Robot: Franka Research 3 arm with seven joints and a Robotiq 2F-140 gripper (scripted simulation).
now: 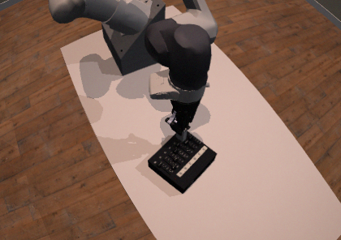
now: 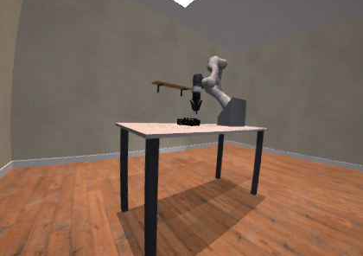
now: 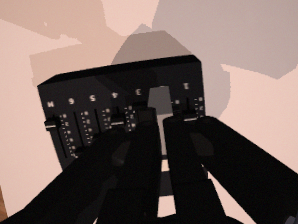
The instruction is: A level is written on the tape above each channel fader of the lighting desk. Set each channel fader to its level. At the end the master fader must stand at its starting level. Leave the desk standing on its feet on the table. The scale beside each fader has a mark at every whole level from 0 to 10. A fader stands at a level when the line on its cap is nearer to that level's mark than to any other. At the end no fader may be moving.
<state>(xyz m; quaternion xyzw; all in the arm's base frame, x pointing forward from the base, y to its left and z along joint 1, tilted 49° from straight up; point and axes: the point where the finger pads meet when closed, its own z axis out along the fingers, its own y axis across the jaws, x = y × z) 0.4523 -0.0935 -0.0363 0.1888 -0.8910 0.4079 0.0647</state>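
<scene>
The master fader is 10 cm to the right of my hand, 5 cm ahead of it and 4 cm below it.
</scene>
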